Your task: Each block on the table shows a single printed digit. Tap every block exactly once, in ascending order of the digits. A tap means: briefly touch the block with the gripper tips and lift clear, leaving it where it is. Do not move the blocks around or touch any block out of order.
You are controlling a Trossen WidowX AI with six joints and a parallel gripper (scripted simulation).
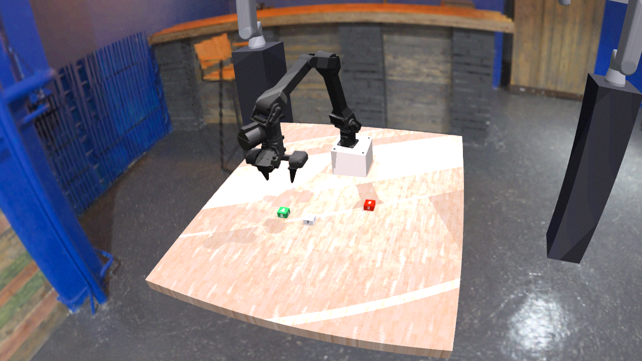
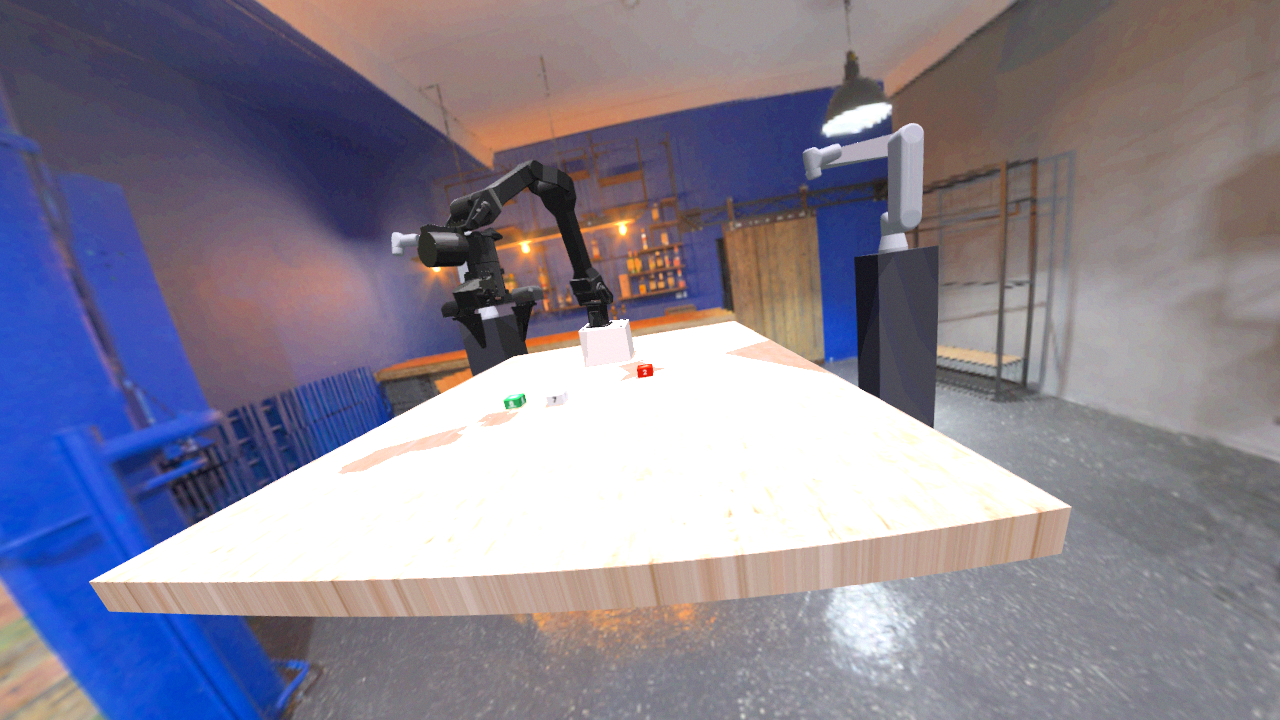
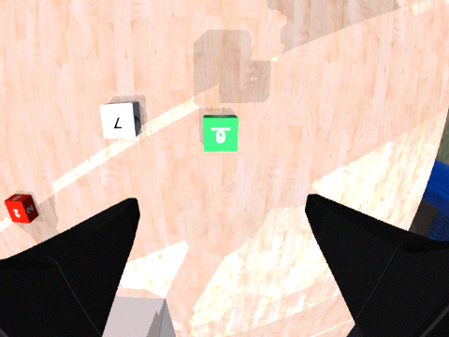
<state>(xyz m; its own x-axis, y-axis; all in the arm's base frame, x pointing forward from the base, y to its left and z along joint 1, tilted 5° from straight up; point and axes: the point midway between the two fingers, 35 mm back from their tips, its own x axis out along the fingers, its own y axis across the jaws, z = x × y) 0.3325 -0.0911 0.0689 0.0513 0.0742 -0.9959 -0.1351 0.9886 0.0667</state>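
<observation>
Right now my gripper tip is 12 cm past the red block, 25 cm to the right of it and 11 cm above it. Also, from my gripper tip: white block 1 cm ahead, 10 cm to the left, 11 cm below; then green block 1 cm ahead, 11 cm below.
</observation>
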